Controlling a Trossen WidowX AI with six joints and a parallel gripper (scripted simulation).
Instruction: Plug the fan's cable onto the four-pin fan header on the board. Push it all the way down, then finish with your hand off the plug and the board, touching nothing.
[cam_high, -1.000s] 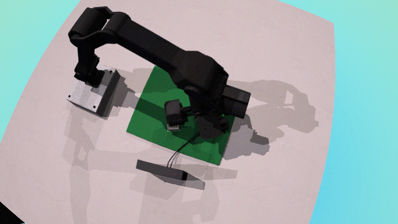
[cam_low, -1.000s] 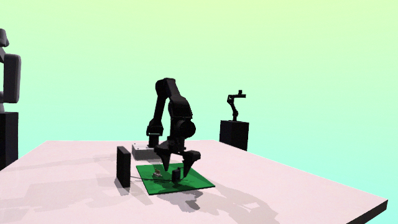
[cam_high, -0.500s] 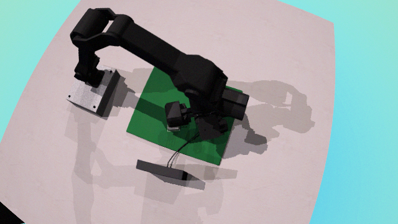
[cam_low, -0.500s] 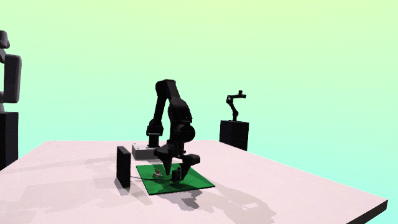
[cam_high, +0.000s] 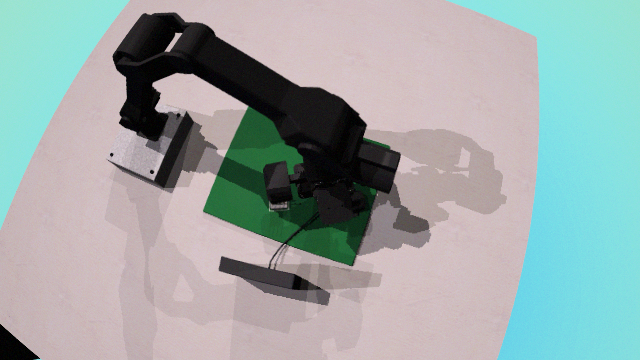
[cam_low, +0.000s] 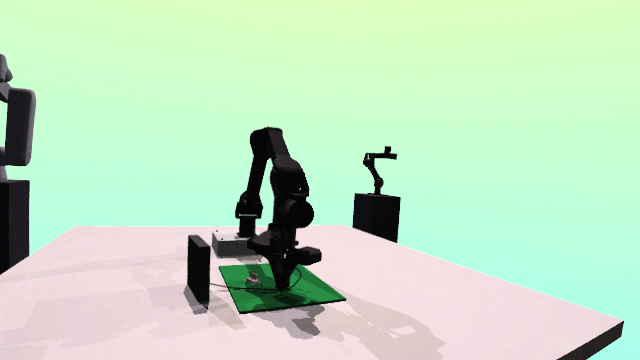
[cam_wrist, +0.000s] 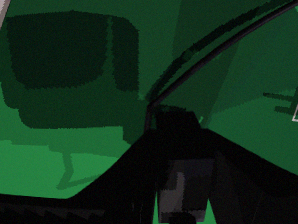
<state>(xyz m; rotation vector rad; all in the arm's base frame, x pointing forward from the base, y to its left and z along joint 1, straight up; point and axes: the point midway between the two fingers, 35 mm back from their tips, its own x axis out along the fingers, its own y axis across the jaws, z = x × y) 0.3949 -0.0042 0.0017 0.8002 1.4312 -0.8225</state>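
The four-pin fan header lies 7 cm behind my gripper tip, 5 cm to the right of it and 2 cm below it. From my gripper tip the other things lie so: black fan: 18 cm to the right, 4 cm behind, 4 cm above; green board: 6 cm behind, 3 cm below, 1 cm to the left; black plug: 1 cm to the left, 1 cm above.
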